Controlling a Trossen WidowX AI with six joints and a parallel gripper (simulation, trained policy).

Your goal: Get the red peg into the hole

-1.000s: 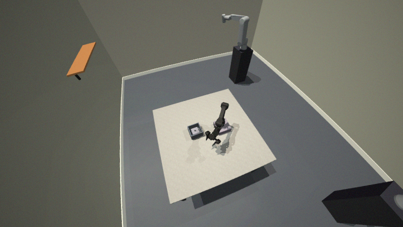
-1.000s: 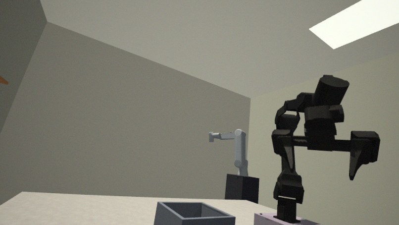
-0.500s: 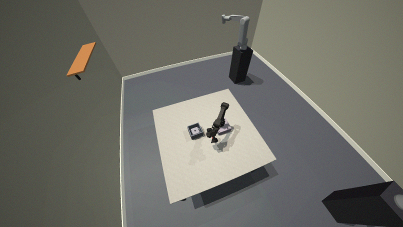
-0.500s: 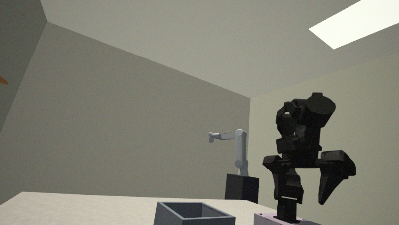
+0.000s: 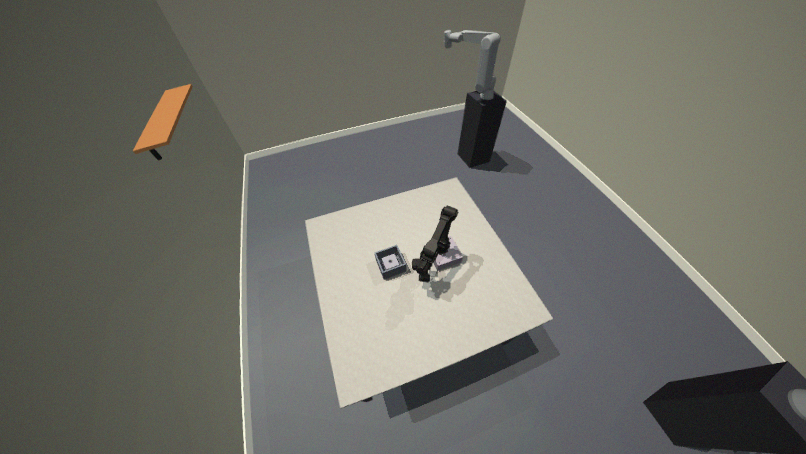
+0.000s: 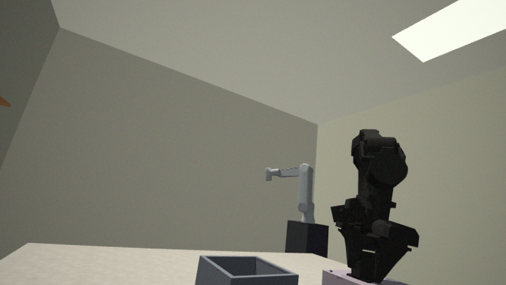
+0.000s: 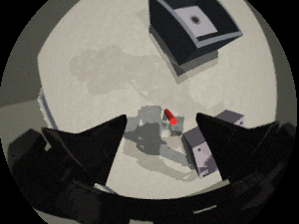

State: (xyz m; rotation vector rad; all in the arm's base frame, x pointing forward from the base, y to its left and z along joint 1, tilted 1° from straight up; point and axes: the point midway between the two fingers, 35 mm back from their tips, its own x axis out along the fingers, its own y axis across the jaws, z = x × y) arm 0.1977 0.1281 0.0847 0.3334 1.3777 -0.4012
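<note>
Right now my gripper tip is 9 cm above the red peg, 3 cm past it and 1 cm to the left of it. The rest, counted from my gripper tip: grey box (18 cm to the right, 14 cm ahead, 10 cm below).
</note>
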